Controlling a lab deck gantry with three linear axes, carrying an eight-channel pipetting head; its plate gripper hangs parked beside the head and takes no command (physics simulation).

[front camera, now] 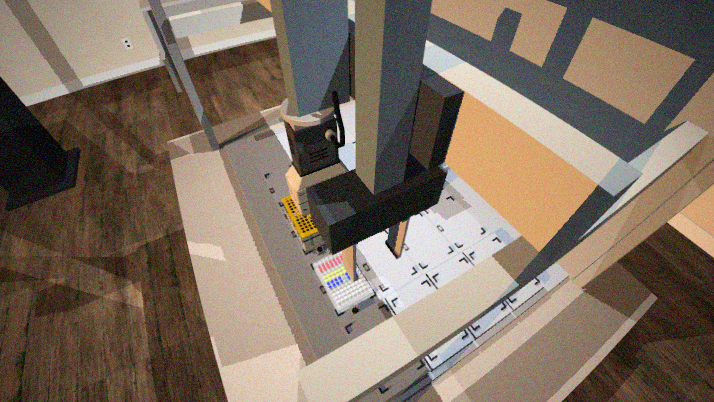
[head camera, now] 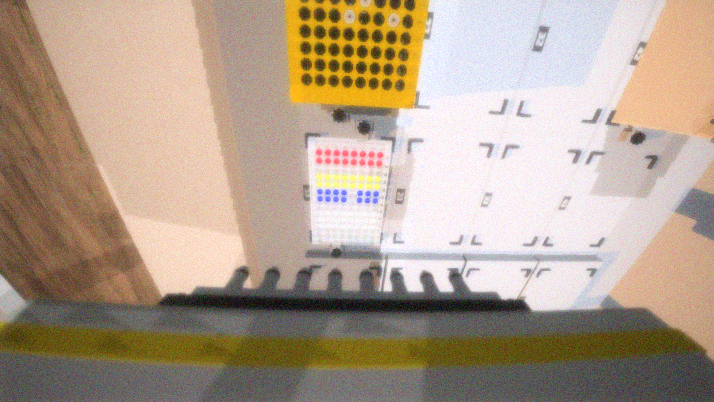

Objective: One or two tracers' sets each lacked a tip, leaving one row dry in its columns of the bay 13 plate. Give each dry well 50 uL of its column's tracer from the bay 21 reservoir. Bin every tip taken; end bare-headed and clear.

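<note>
The white bay 13 plate (front camera: 351, 295) (head camera: 350, 143) has two red, two yellow and two blue columns; in the head view both blue columns share one uncoloured row, the fifth from the left. The pipetting head (front camera: 314, 150) hangs over the left of the deck. Its nozzles (head camera: 351, 281) are bare, in front of the plate in the head view. The yellow tip rack (front camera: 311, 231) (head camera: 352, 99) shows mostly empty holes and a few pale tips. My plate gripper (front camera: 375, 266) hangs beside the head, its fingers wide apart and empty. The bay 21 reservoir cannot be made out.
The dark gripper body (front camera: 390, 212) and the grey columns (front camera: 395, 100) above it hide part of the deck. A raised pale border (front camera: 210, 265) runs along the deck's left side. Small dark knobs (head camera: 364, 127) stand between the rack and the plate.
</note>
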